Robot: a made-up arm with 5 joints. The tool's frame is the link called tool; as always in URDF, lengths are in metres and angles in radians. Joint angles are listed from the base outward.
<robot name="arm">
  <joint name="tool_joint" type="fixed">
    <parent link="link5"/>
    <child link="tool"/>
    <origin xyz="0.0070 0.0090 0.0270" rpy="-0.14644 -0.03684 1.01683"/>
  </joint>
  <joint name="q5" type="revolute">
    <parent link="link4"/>
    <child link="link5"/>
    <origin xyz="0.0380 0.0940 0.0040" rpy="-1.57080 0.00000 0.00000"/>
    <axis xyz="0 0 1"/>
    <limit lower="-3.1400" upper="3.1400"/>
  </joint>
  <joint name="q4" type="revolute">
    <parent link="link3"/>
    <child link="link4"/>
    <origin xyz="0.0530 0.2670 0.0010" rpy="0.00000 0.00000 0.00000"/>
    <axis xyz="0 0 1"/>
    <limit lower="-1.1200" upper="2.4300"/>
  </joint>
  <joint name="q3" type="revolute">
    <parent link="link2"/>
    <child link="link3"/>
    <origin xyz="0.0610 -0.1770 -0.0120" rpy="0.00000 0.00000 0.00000"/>
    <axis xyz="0 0 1"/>
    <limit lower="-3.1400" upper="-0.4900"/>
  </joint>
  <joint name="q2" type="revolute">
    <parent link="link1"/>
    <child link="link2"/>
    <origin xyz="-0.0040 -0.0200 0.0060" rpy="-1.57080 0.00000 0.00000"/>
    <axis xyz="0 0 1"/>
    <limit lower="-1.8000" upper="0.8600"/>
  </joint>
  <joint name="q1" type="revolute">
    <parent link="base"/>
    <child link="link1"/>
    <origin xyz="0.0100 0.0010 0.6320" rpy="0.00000 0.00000 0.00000"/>
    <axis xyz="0 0 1"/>
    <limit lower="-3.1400" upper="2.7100"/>
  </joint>
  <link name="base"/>
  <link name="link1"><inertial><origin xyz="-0.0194 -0.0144 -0.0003"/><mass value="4.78"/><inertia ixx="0.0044" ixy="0" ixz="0" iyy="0.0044" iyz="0" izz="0.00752"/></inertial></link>
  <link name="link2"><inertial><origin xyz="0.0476 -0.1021 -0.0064"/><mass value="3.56"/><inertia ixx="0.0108" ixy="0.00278" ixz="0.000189" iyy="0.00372" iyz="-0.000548" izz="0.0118"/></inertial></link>
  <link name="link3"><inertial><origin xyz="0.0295 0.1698 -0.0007"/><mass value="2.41"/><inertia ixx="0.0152" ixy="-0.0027" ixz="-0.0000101" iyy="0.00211" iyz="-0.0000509" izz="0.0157"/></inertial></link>
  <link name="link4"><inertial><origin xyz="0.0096 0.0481 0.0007"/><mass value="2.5"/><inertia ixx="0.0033" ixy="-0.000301" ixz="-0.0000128" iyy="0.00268" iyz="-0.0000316" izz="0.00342"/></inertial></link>
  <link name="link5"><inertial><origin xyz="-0.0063 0.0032 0.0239"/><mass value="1.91"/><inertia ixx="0.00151" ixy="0" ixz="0" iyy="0.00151" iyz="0" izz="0.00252"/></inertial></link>
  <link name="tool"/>
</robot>
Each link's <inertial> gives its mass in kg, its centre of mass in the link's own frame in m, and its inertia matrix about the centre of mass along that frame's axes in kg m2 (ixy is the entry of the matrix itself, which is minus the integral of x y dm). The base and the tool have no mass. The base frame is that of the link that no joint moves.
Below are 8 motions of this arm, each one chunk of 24 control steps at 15 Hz.
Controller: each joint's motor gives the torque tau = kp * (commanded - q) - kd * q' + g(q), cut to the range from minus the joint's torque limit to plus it. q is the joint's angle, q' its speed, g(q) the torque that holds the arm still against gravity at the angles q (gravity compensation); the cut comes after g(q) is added. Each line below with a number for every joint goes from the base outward.
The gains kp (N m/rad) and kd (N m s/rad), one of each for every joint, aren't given. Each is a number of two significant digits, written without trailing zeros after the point. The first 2 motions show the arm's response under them.
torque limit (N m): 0.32 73 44 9.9 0.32
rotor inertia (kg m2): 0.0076 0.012 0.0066 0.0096 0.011
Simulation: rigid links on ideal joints. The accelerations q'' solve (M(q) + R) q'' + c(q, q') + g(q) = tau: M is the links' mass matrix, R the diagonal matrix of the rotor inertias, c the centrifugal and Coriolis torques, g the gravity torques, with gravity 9.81 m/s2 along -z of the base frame. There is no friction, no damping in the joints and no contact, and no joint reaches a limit. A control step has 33 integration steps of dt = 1/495 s. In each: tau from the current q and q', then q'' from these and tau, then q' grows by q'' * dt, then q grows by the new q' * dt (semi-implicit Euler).
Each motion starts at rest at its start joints. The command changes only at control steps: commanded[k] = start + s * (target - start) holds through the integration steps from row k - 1 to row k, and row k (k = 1, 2, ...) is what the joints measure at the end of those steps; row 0 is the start. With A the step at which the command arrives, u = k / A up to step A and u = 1 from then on. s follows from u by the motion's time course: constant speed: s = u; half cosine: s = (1 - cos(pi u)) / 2; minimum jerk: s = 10 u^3 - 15 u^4 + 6 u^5; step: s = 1 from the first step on.
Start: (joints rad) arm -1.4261 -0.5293 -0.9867 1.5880 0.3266
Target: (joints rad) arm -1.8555 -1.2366 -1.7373 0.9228 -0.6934
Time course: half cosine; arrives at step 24
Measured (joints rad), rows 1 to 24:
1: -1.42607 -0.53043 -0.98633 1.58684 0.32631
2: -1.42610 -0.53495 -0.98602 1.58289 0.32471
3: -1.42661 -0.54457 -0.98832 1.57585 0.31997
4: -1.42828 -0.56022 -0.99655 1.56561 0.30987
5: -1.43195 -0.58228 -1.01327 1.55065 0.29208
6: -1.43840 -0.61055 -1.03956 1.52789 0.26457
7: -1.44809 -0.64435 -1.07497 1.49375 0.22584
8: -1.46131 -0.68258 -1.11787 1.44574 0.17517
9: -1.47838 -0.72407 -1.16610 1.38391 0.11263
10: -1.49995 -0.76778 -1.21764 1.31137 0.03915
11: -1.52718 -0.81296 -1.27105 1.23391 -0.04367
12: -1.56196 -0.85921 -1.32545 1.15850 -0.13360
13: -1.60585 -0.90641 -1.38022 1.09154 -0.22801
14: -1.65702 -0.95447 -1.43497 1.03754 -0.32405
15: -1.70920 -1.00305 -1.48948 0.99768 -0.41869
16: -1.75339 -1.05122 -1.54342 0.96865 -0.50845
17: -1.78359 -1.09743 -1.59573 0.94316 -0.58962
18: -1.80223 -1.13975 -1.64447 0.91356 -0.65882
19: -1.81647 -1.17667 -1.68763 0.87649 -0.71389
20: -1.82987 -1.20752 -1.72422 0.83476 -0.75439
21: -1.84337 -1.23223 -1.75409 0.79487 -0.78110
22: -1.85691 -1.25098 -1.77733 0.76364 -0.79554
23: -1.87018 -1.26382 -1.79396 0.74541 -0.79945
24: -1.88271 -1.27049 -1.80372 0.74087 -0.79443
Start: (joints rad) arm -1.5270 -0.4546 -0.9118 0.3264 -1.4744
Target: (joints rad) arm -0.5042 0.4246 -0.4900 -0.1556 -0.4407
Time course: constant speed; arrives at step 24
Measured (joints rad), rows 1 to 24:
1: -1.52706 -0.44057 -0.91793 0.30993 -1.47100
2: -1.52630 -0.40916 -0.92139 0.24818 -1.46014
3: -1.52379 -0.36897 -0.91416 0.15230 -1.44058
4: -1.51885 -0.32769 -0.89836 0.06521 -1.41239
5: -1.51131 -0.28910 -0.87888 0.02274 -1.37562
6: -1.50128 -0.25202 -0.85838 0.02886 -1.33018
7: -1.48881 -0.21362 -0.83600 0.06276 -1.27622
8: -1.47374 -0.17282 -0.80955 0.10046 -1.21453
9: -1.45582 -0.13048 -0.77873 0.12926 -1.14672
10: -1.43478 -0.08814 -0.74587 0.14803 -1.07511
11: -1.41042 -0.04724 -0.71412 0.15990 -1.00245
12: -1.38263 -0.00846 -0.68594 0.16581 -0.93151
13: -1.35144 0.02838 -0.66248 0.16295 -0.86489
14: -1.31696 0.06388 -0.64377 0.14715 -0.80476
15: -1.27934 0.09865 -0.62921 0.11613 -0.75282
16: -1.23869 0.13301 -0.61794 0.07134 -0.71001
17: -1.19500 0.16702 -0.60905 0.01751 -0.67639
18: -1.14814 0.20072 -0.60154 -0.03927 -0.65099
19: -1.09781 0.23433 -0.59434 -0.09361 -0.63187
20: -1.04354 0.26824 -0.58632 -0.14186 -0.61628
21: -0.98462 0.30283 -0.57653 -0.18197 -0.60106
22: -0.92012 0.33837 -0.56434 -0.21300 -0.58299
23: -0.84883 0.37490 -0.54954 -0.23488 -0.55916
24: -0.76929 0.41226 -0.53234 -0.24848 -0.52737
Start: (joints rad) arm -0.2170 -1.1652 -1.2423 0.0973 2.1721
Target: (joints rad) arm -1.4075 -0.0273 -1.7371 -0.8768 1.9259
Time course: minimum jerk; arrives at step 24
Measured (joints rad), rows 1 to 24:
1: -0.21725 -1.16482 -1.24266 0.09709 2.17209
2: -0.21922 -1.16194 -1.24514 0.09498 2.17205
3: -0.22567 -1.15318 -1.25183 0.08604 2.17189
4: -0.23968 -1.13542 -1.26379 0.06383 2.17153
5: -0.26378 -1.10663 -1.28123 0.02402 2.17087
6: -0.29939 -1.06607 -1.30401 -0.03337 2.16977
7: -0.34659 -1.01409 -1.33178 -0.10429 2.16794
8: -0.40394 -0.95171 -1.36397 -0.18280 2.16475
9: -0.46885 -0.88025 -1.39963 -0.26334 2.15922
10: -0.53797 -0.80113 -1.43746 -0.34187 2.15019
11: -0.60777 -0.71597 -1.47585 -0.41562 2.13657
12: -0.67480 -0.62673 -1.51310 -0.48234 2.11755
13: -0.73630 -0.53560 -1.54769 -0.54007 2.09284
14: -0.79046 -0.44494 -1.57844 -0.58745 2.06277
15: -0.83739 -0.35718 -1.60448 -0.62392 2.02840
16: -0.87809 -0.27477 -1.62529 -0.64974 1.99127
17: -0.91379 -0.20006 -1.64078 -0.66597 1.95322
18: -0.94569 -0.13513 -1.65129 -0.67432 1.91621
19: -0.97488 -0.08164 -1.65759 -0.67694 1.88223
20: -1.00230 -0.04067 -1.66083 -0.67623 1.85313
21: -1.02877 -0.01255 -1.66244 -0.67474 1.83056
22: -1.05503 0.00331 -1.66408 -0.67534 1.81584
23: -1.08179 0.00855 -1.66751 -0.68128 1.80981
24: -1.10975 0.00596 -1.67458 -0.69640 1.81283

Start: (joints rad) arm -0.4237 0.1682 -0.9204 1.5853 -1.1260
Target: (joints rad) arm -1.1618 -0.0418 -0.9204 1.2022 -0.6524
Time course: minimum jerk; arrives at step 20
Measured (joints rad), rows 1 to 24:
1: -0.42372 0.16807 -0.92030 1.58511 -1.12597
2: -0.42394 0.16715 -0.91966 1.58373 -1.12566
3: -0.42490 0.16449 -0.91813 1.57973 -1.12443
4: -0.42763 0.15931 -0.91584 1.57174 -1.12114
5: -0.43300 0.15111 -0.91328 1.55871 -1.11417
6: -0.44135 0.13971 -0.91105 1.53992 -1.10162
7: -0.45266 0.12526 -0.90972 1.51496 -1.08164
8: -0.46687 0.10821 -0.90960 1.48376 -1.05286
9: -0.48386 0.08919 -0.91076 1.44667 -1.01466
10: -0.50346 0.06899 -0.91305 1.40470 -0.96739
11: -0.52551 0.04847 -0.91624 1.35951 -0.91245
12: -0.54982 0.02846 -0.92005 1.31341 -0.85220
13: -0.57626 0.00975 -0.92421 1.26906 -0.78980
14: -0.60474 -0.00700 -0.92849 1.22916 -0.72885
15: -0.63521 -0.02121 -0.93262 1.19596 -0.67309
16: -0.66770 -0.03243 -0.93629 1.17096 -0.62595
17: -0.70226 -0.04040 -0.93914 1.15473 -0.59028
18: -0.73898 -0.04507 -0.94078 1.14693 -0.56800
19: -0.77799 -0.04676 -0.94085 1.14645 -0.55986
20: -0.81941 -0.04619 -0.93904 1.15157 -0.56526
21: -0.86340 -0.04445 -0.93529 1.16022 -0.58217
22: -0.91014 -0.04243 -0.93025 1.17075 -0.60729
23: -0.95979 -0.04061 -0.92509 1.18181 -0.63658
24: -1.01247 -0.03931 -0.92085 1.19177 -0.66585

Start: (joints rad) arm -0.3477 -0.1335 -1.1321 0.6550 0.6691
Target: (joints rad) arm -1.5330 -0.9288 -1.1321 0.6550 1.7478
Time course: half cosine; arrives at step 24
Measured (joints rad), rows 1 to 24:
1: -0.34773 -0.13493 -1.13075 0.65432 0.66942
2: -0.34804 -0.14060 -1.12649 0.65420 0.67123
3: -0.34934 -0.15252 -1.12003 0.65927 0.67660
4: -0.35214 -0.17155 -1.11319 0.67267 0.68793
5: -0.35662 -0.19776 -1.10742 0.69282 0.70753
6: -0.36293 -0.23063 -1.10354 0.71402 0.73738
7: -0.37132 -0.26928 -1.10190 0.72932 0.77884
8: -0.38200 -0.31267 -1.10257 0.73333 0.83251
9: -0.39519 -0.35985 -1.10544 0.72389 0.89815
10: -0.41113 -0.40999 -1.11032 0.70242 0.97475
11: -0.43011 -0.46236 -1.11689 0.67319 1.06060
12: -0.45262 -0.51630 -1.12476 0.64173 1.15341
13: -0.47939 -0.57102 -1.13342 0.61306 1.25041
14: -0.51152 -0.62552 -1.14220 0.59028 1.34849
15: -0.55051 -0.67853 -1.15031 0.57427 1.44439
16: -0.59819 -0.72871 -1.15695 0.56429 1.53493
17: -0.65660 -0.77476 -1.16150 0.55916 1.61720
18: -0.72768 -0.81564 -1.16361 0.55813 1.68884
19: -0.81296 -0.85061 -1.16320 0.56106 1.74810
20: -0.91320 -0.87919 -1.16050 0.56819 1.79390
21: -1.02819 -0.90112 -1.15588 0.57950 1.82583
22: -1.15674 -0.91626 -1.14984 0.59430 1.84404
23: -1.29682 -0.92457 -1.14297 0.61111 1.84921
24: -1.44064 -0.92664 -1.13588 0.62859 1.84236

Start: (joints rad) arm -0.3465 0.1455 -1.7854 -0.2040 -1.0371
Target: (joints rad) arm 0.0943 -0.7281 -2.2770 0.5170 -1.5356
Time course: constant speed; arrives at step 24
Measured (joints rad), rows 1 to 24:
1: -0.34567 0.13240 -1.77725 -0.17384 -1.03847
2: -0.34335 0.10685 -1.77498 -0.08536 -1.04199
3: -0.33896 0.07414 -1.78379 0.03462 -1.04757
4: -0.33210 0.03765 -1.79910 0.13767 -1.05499
5: -0.32246 -0.00009 -1.81820 0.19288 -1.06451
6: -0.30956 -0.03795 -1.84148 0.19727 -1.07754
7: -0.29242 -0.07668 -1.86950 0.16673 -1.09641
8: -0.26954 -0.11772 -1.90214 0.12422 -1.12326
9: -0.23916 -0.16173 -1.93859 0.08858 -1.15908
10: -0.20007 -0.20786 -1.97719 0.06761 -1.20322
11: -0.15218 -0.25427 -2.01546 0.05952 -1.25360
12: -0.09596 -0.29916 -2.05086 0.05967 -1.30719
13: -0.03103 -0.34140 -2.08176 0.06640 -1.36054
14: 0.04196 -0.38054 -2.10756 0.08182 -1.41012
15: 0.12028 -0.41672 -2.12838 0.10967 -1.45250
16: 0.19881 -0.45036 -2.14477 0.15230 -1.48462
17: 0.27036 -0.48195 -2.15744 0.20896 -1.50432
18: 0.32724 -0.51205 -2.16721 0.27592 -1.51080
19: 0.36302 -0.54125 -2.17501 0.34795 -1.50507
20: 0.37371 -0.57025 -2.18196 0.41996 -1.48987
21: 0.35802 -0.59975 -2.18936 0.48781 -1.46927
22: 0.31759 -0.63051 -2.19853 0.54845 -1.44794
23: 0.25782 -0.66322 -2.21076 0.59956 -1.43071
24: 0.19107 -0.69863 -2.22721 0.63900 -1.42238

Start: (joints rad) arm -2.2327 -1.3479 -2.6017 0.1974 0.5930
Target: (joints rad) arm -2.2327 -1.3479 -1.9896 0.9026 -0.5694
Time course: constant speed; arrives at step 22
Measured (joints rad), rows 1 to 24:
1: -2.23272 -1.35316 -2.59111 0.19435 0.58967
2: -2.23289 -1.35905 -2.57589 0.19450 0.57729
3: -2.23328 -1.36369 -2.55750 0.20153 0.55178
4: -2.23395 -1.36651 -2.53581 0.21796 0.51096
5: -2.23493 -1.36734 -2.51062 0.24521 0.45468
6: -2.23621 -1.36622 -2.48194 0.28330 0.38463
7: -2.23776 -1.36333 -2.45003 0.33084 0.30402
8: -2.23952 -1.35899 -2.41541 0.38539 0.21713
9: -2.24138 -1.35368 -2.37881 0.44411 0.12873
10: -2.24315 -1.34796 -2.34113 0.50421 0.04347
11: -2.24462 -1.34245 -2.30340 0.56316 -0.03468
12: -2.24553 -1.33777 -2.26664 0.61880 -0.10294
13: -2.24561 -1.33437 -2.23175 0.66929 -0.15997
14: -2.24465 -1.33258 -2.19939 0.71316 -0.20600
15: -2.24258 -1.33246 -2.16994 0.74942 -0.24271
16: -2.23946 -1.33390 -2.14340 0.77772 -0.27290
17: -2.23555 -1.33659 -2.11945 0.79855 -0.30006
18: -2.23124 -1.34011 -2.09747 0.81328 -0.32790
19: -2.22701 -1.34401 -2.07666 0.82413 -0.35978
20: -2.22333 -1.34783 -2.05616 0.83383 -0.39834
21: -2.22059 -1.35117 -2.03515 0.84525 -0.44517
22: -2.21914 -1.35371 -2.01291 0.86087 -0.50063
23: -2.21892 -1.35041 -1.99897 0.88784 -0.55994
24: -2.21963 -1.34538 -1.98807 0.91690 -0.61483

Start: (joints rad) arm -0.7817 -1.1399 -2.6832 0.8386 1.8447
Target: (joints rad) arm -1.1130 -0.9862 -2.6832 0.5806 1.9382
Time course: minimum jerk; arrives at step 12
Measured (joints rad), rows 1 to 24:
1: -0.78174 -1.13957 -2.68358 0.83822 1.84471
2: -0.78209 -1.13735 -2.68582 0.83486 1.84486
3: -0.78341 -1.13134 -2.69048 0.82214 1.84558
4: -0.78646 -1.12014 -2.69657 0.79258 1.84774
5: -0.79165 -1.10330 -2.70225 0.74220 1.85268
6: -0.79913 -1.08162 -2.70575 0.67444 1.86196
7: -0.80906 -1.05714 -2.70604 0.60148 1.87683
8: -0.82161 -1.03273 -2.70305 0.54114 1.89755
9: -0.83694 -1.01124 -2.69727 0.50939 1.92283
10: -0.85518 -0.99460 -2.68924 0.51294 1.94988
11: -0.87651 -0.98334 -2.67960 0.54702 1.97492
12: -0.90101 -0.97657 -2.66962 0.59850 1.99395
13: -0.92870 -0.97244 -2.66119 0.65073 2.00371
14: -0.95938 -0.96981 -2.65506 0.68899 2.00248
15: -0.99266 -0.96841 -2.65146 0.70529 1.99054
16: -1.02803 -0.96835 -2.65066 0.69923 1.97015
17: -1.06409 -0.96990 -2.65289 0.67597 1.94486
18: -1.09850 -0.97315 -2.65821 0.64326 1.91877
19: -1.12954 -0.97791 -2.66622 0.60851 1.89591
20: -1.15681 -0.98365 -2.67604 0.57662 1.87970
21: -1.18075 -0.98960 -2.68641 0.54963 1.87240
22: -1.20184 -0.99496 -2.69603 0.52772 1.87483
23: -1.22051 -0.99906 -2.70379 0.51076 1.88637
24: -1.23712 -1.00155 -2.70898 0.49926 1.90520

